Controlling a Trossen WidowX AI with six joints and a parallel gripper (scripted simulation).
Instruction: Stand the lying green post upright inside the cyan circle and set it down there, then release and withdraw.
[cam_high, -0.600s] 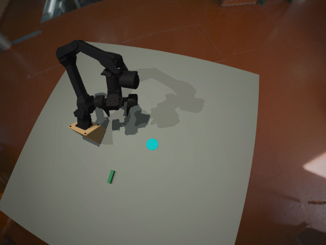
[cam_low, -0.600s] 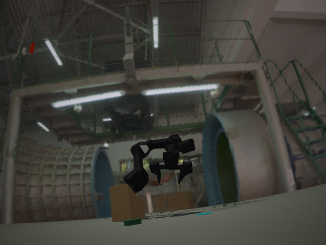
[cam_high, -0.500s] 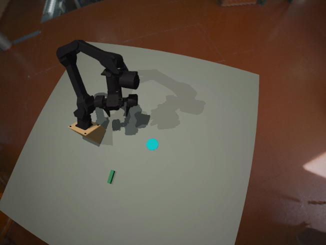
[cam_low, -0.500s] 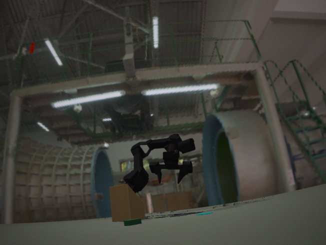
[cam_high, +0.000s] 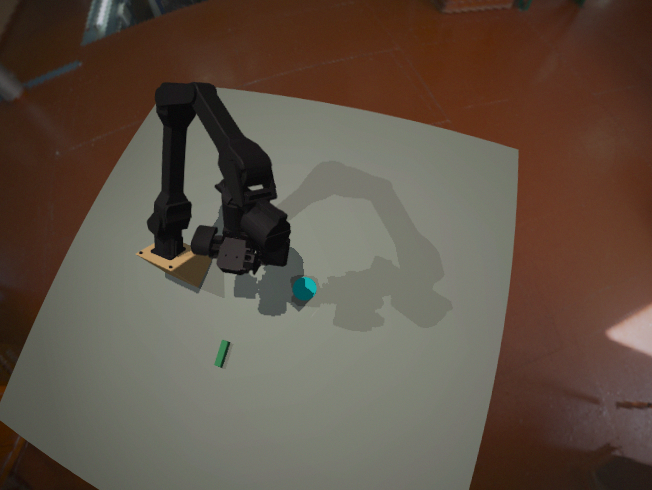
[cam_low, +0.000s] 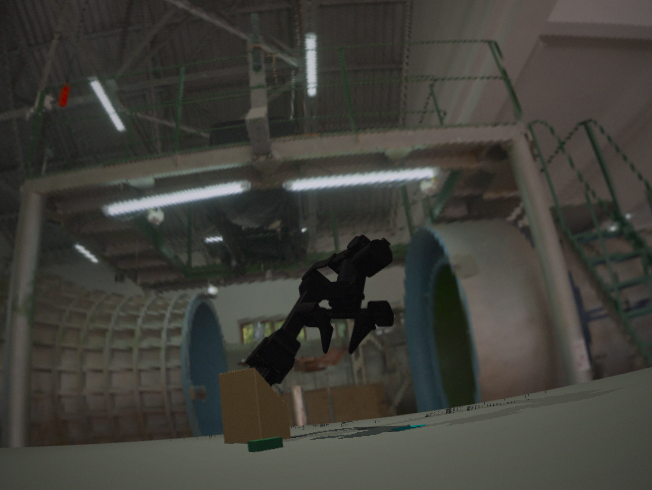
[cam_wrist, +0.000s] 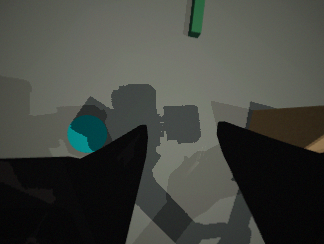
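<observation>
My gripper tip is now 30 mm past the green post, 190 mm to the left of it and 150 mm above it. The rest, counted from my gripper tip: cyan circle (110 mm ahead, 40 mm to the left, 160 mm below).
</observation>
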